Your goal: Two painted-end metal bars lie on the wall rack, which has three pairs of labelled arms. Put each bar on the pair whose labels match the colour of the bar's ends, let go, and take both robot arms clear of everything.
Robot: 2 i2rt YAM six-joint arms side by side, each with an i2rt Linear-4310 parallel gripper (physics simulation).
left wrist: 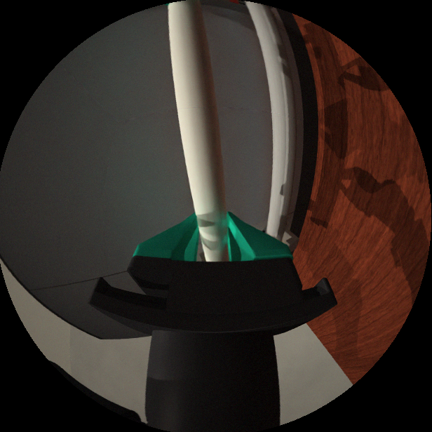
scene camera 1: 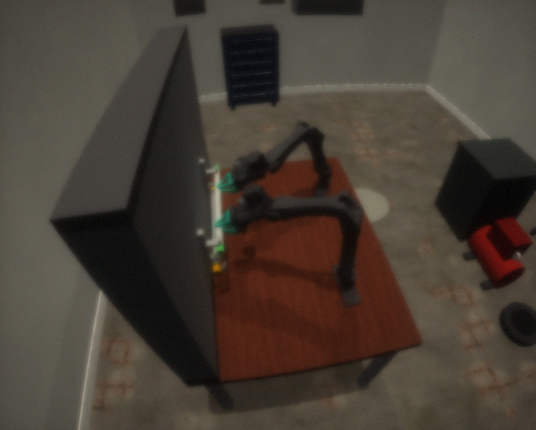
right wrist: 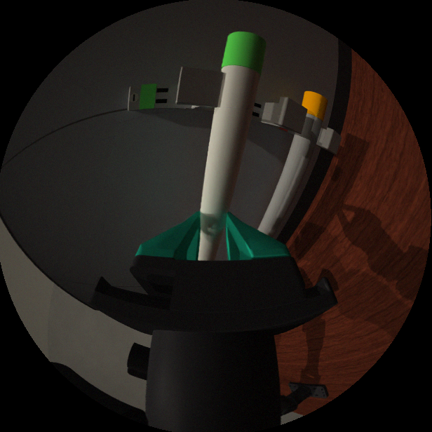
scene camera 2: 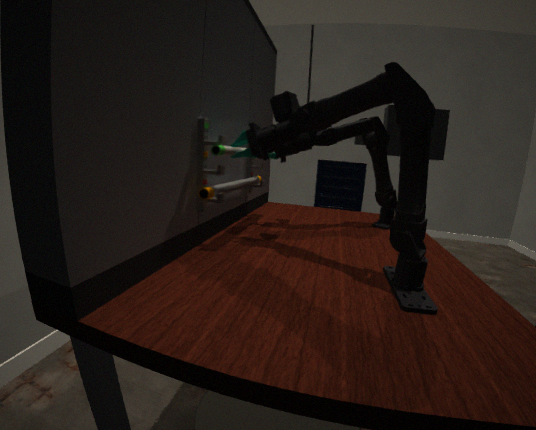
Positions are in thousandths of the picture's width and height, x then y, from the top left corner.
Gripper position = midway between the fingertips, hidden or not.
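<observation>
My left gripper (scene camera 2: 430,355), in sight. My right gripper (right wrist: 492,503), green-ended bar (right wrist: 564,131), orange-ended bar (right wrist: 698,346), dark wall panel (right wrist: 203,453), in sight. Again my left gripper (left wrist: 492,503), with the dark wall panel (left wrist: 237,395).
</observation>
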